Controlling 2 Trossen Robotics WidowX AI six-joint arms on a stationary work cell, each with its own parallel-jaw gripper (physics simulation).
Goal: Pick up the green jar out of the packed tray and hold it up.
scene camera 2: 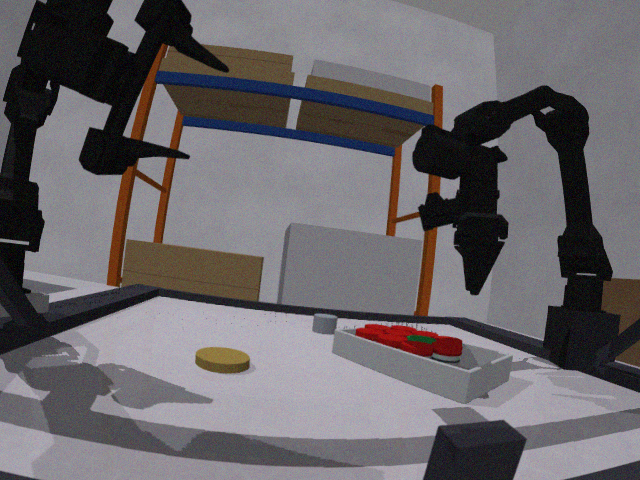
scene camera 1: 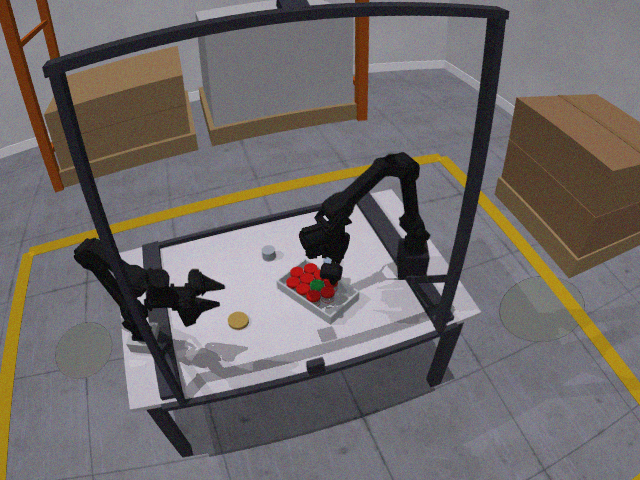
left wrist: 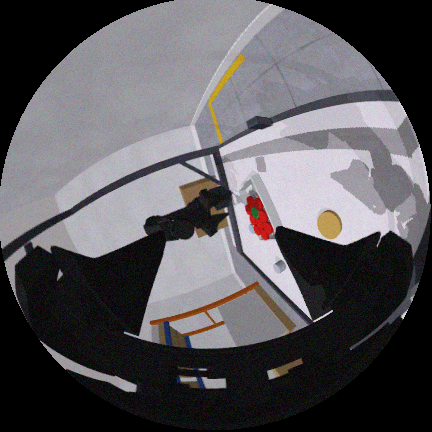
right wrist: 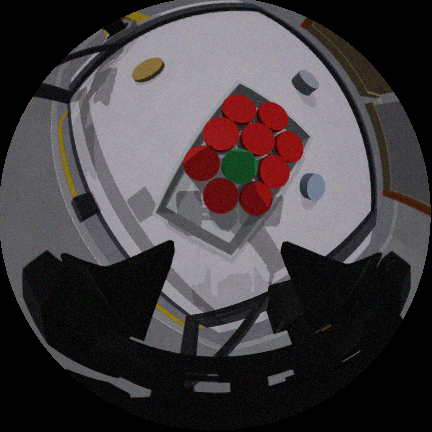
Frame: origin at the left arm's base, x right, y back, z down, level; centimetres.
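Seen in the pictures: left gripper, between the fingertips: [scene camera 2: 207, 113] [scene camera 1: 222, 295] [left wrist: 221, 234]; right gripper, between the fingertips: [scene camera 2: 471, 292] [left wrist: 228, 205] [right wrist: 229, 247]; right arm's base, origin of its link: [scene camera 2: 582, 310] [scene camera 1: 414, 247] [right wrist: 295, 320].
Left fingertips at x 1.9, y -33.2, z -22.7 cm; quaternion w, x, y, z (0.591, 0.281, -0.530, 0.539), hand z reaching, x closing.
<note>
Pixels of each thing's middle, then the offset from my left fingertips to it.
- green jar, middle of its body: [right wrist: 237, 166] [scene camera 2: 419, 352] [scene camera 1: 317, 288] [left wrist: 258, 210] dx -25.4, dy -25.0, dz +24.7 cm
- grey tray, middle of its body: [right wrist: 234, 167] [scene camera 2: 417, 365] [scene camera 1: 317, 293] [left wrist: 262, 208] dx -25.4, dy -25.1, dz +26.8 cm
- yellow disc, middle of its body: [scene camera 2: 222, 359] [right wrist: 147, 68] [left wrist: 328, 224] [scene camera 1: 238, 320] dx -12.8, dy +1.0, dz +26.7 cm
- grey cylinder, middle of its body: [scene camera 2: 324, 323] [right wrist: 304, 81] [scene camera 1: 268, 253] [left wrist: 279, 266] dx -44.0, dy -7.3, dz +25.5 cm
- bluish cylinder, middle of its body: [right wrist: 312, 186] dx -40.0, dy -29.7, dz +26.1 cm
The green jar [scene camera 1: 316, 284] [scene camera 2: 421, 339] [left wrist: 255, 213] [right wrist: 239, 166] stands among several red-lidded jars [scene camera 1: 296, 272] [right wrist: 221, 134] in the grey tray [scene camera 1: 305, 304] [scene camera 2: 403, 369] [right wrist: 194, 231]. In the right wrist view, red lids surround it closely, and the tray's lower end holds no jars. My right gripper [scene camera 1: 330, 272] [scene camera 2: 474, 291] [right wrist: 229, 247] is open and empty, pointing down above the tray. One of its fingers hides the other in scene camera 2. My left gripper [scene camera 1: 220, 295] [scene camera 2: 207, 112] is open and empty, raised at the left, away from the tray.
A yellow disc [scene camera 1: 238, 320] [scene camera 2: 222, 360] [left wrist: 329, 224] [right wrist: 148, 69] lies left of the tray in scene camera 1. A grey cylinder [scene camera 1: 268, 252] [scene camera 2: 324, 323] [right wrist: 305, 82] and a bluish cylinder [right wrist: 312, 187] stand beside the tray. A dark frame post [scene camera 1: 480, 139] rises at the right.
</note>
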